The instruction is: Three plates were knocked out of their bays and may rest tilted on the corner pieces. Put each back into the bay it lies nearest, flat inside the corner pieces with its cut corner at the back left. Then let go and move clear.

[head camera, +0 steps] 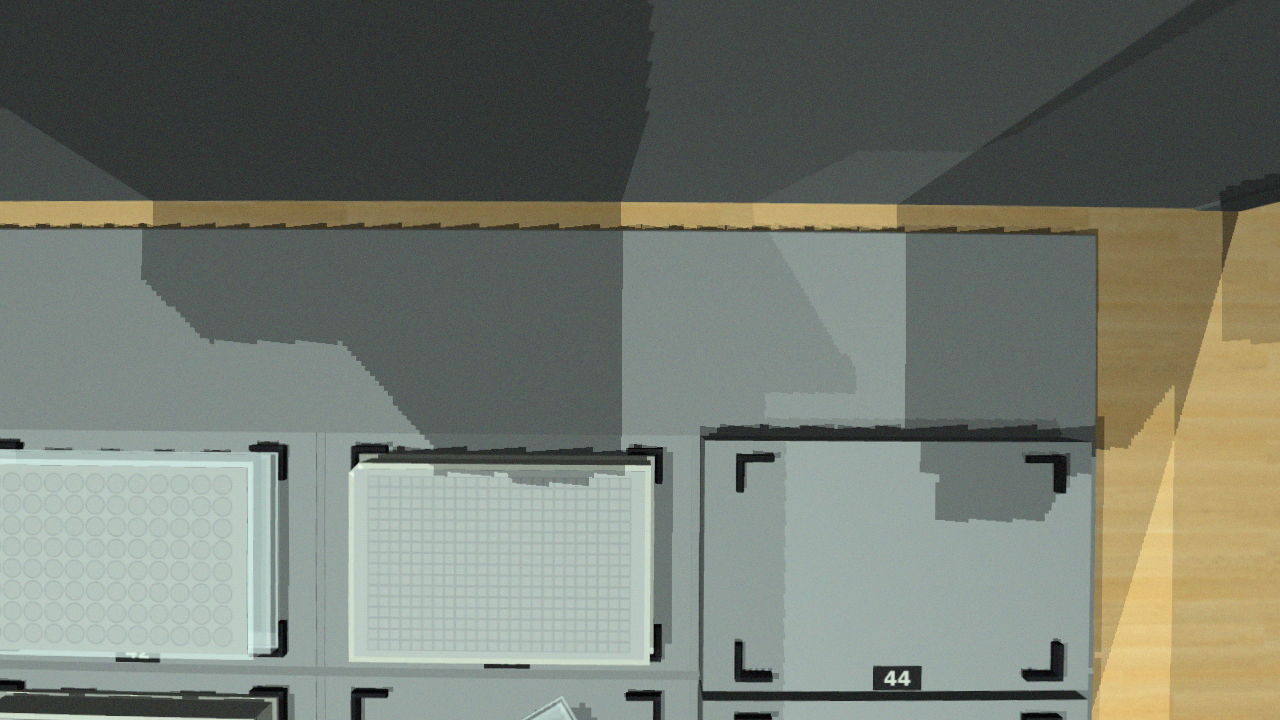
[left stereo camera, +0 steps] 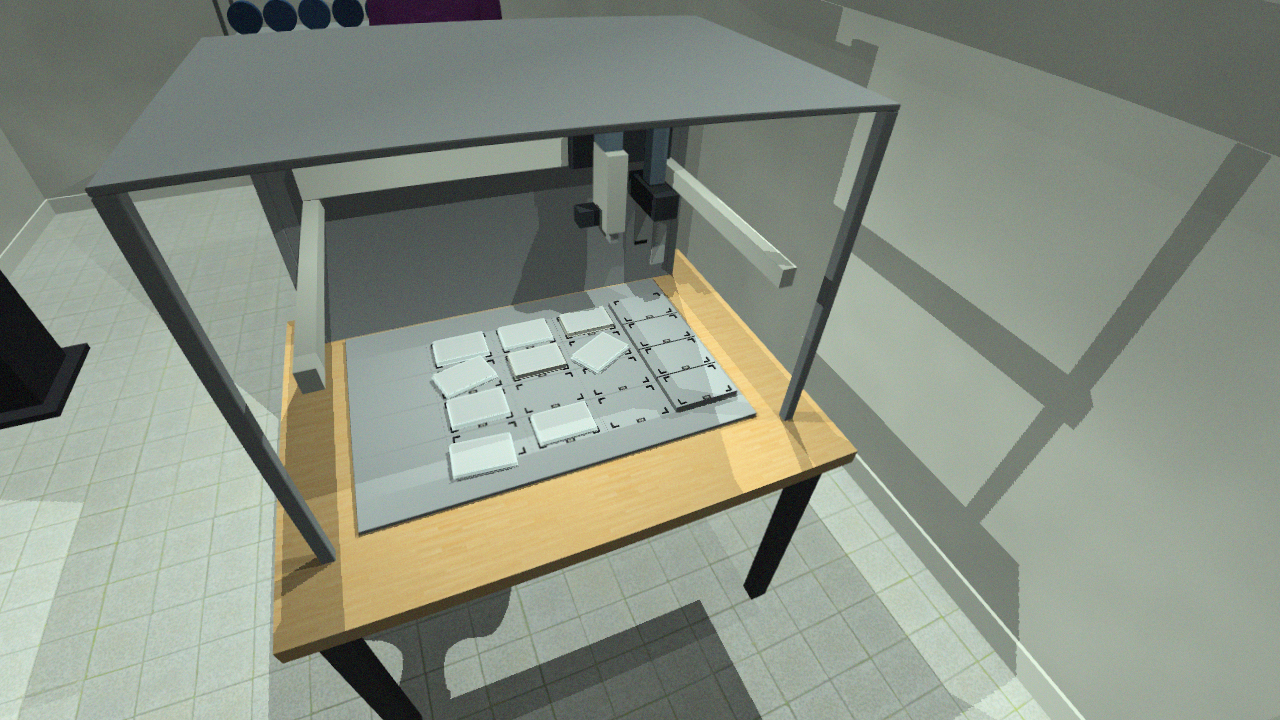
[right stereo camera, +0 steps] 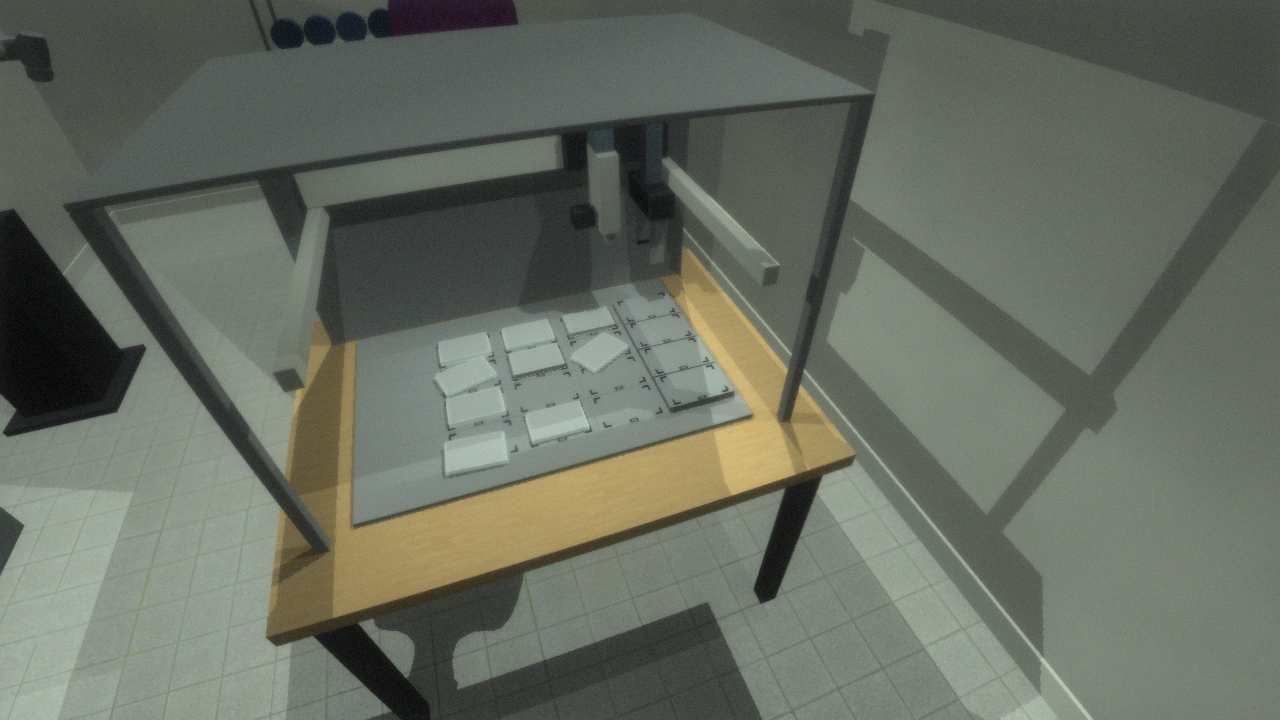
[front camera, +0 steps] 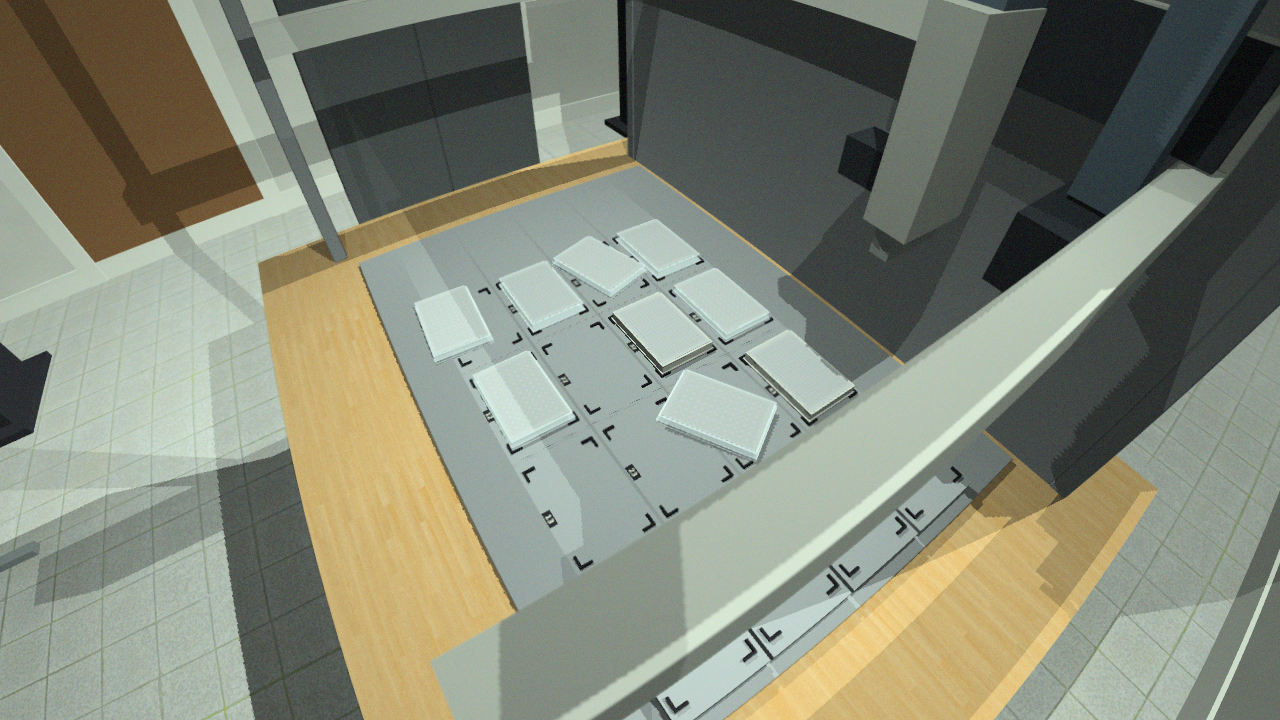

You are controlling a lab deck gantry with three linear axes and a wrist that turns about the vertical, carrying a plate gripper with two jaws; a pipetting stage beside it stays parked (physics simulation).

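Pixels of known places: gripper, fingertip midpoint: [left stereo camera: 648, 252] [right stereo camera: 649, 252]; robot's base, link origin: [left stereo camera: 462, 469] [right stereo camera: 455, 466] [front camera: 434, 311].
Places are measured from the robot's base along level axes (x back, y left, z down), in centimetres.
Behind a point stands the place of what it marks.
A plate [front camera: 718, 413] {y 22.8, x -38.9, z -1.6 cm} [left stereo camera: 599, 351] {y 22.8, x -38.0, z -1.6 cm} [right stereo camera: 599, 352] {y 22.4, x -38.1, z -1.6 cm} lies turned across its bay in the third column; its tip [head camera: 558, 711] {y 30.0, x -41.6, z -0.8 cm} shows at the head view's bottom edge. A second plate [front camera: 599, 265] {y 25.4, x -6.4, z -1.6 cm} [left stereo camera: 464, 377] {y 24.8, x -5.3, z -1.6 cm} [right stereo camera: 465, 377] {y 24.6, x -5.4, z -1.6 cm} lies turned in the left column, close to the back left plate. A third plate [front camera: 452, 322] {y 1.4, x -5.7, z -1.5 cm} [left stereo camera: 483, 455] {y 0.8, x -4.7, z -1.5 cm} [right stereo camera: 475, 453] {y 0.7, x -4.6, z -1.6 cm} sits at the front left, shifted left off its corner pieces. Tilts and cut corners are too small to tell. My gripper [left stereo camera: 648, 242] {y 40.3, x -57.9, z -16.0 cm} [right stereo camera: 649, 240] {y 40.3, x -57.9, z -16.0 cm} hangs high at the back right, jaws apart and empty; a beam hides its jaws in the front view.
Several other plates sit squarely in bays, including a white one [front camera: 798, 374] {y 35.5, x -39.8, z -1.4 cm} [head camera: 501, 564] {y 36.4, x -39.3, z -1.4 cm} at the back. A raised block of bays [head camera: 895, 573] {y 36.1, x -55.5, z -1.4 cm} [left stereo camera: 671, 356] {y 15.2, x -54.1, z -1.5 cm} stands at the right. The parked pipetting stage [front camera: 948, 125] [left stereo camera: 610, 192] [right stereo camera: 604, 192] hangs left of my gripper.
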